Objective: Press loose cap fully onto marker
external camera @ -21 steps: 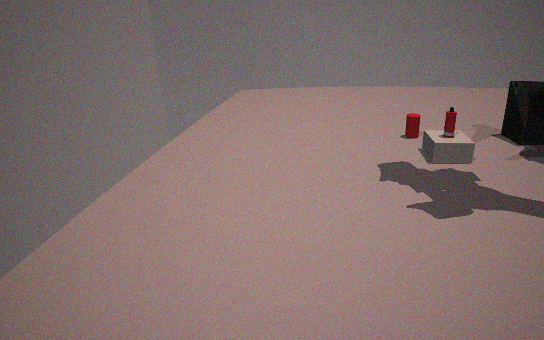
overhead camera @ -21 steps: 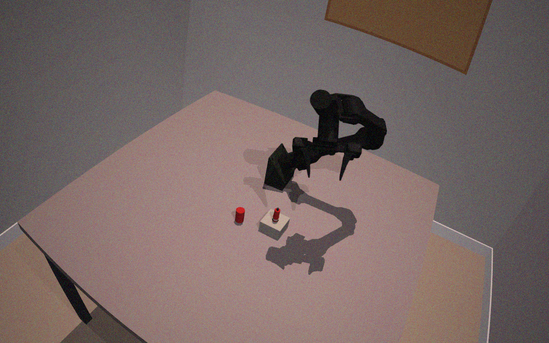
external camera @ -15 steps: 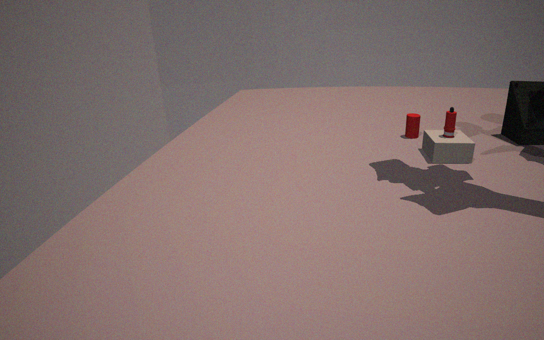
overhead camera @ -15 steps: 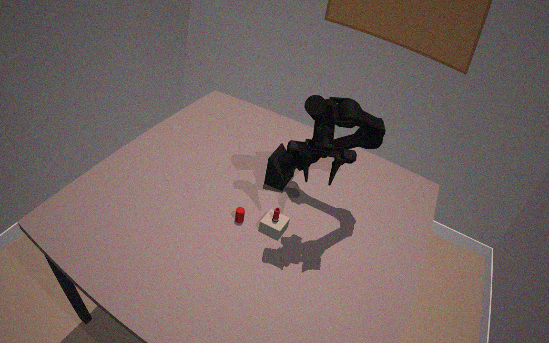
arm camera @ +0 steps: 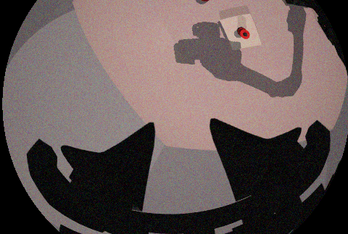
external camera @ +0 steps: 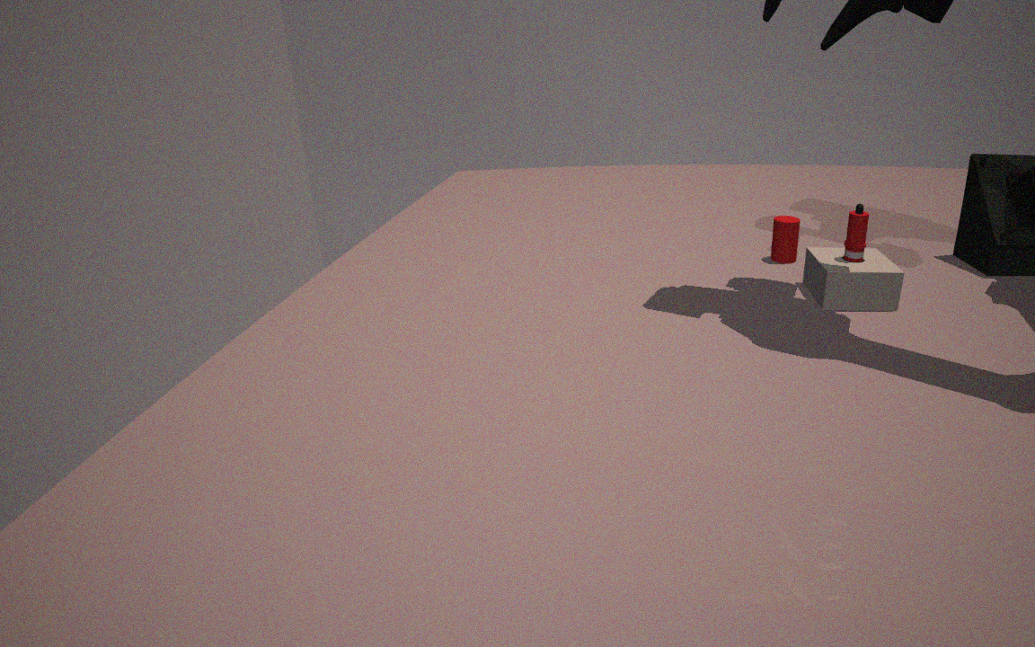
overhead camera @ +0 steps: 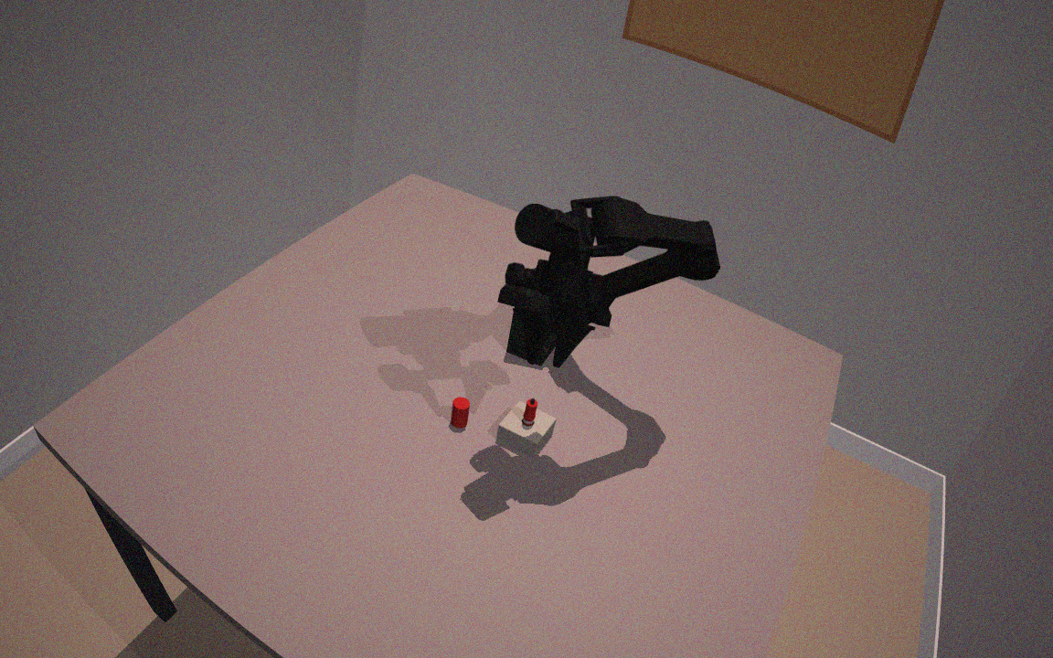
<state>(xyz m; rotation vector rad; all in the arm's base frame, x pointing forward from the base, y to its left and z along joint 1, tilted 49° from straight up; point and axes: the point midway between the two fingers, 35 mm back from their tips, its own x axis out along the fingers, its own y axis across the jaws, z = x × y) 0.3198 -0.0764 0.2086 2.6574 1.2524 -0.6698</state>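
Now: the red cap 22 cm below my gripper tip, 14 cm to the right of it and 5 cm behind it. From my gripper tip the other things lie so: holder block: 23 cm below, 8 cm behind, 3 cm to the right; then red marker: 17 cm below, 8 cm behind, 3 cm to the right.
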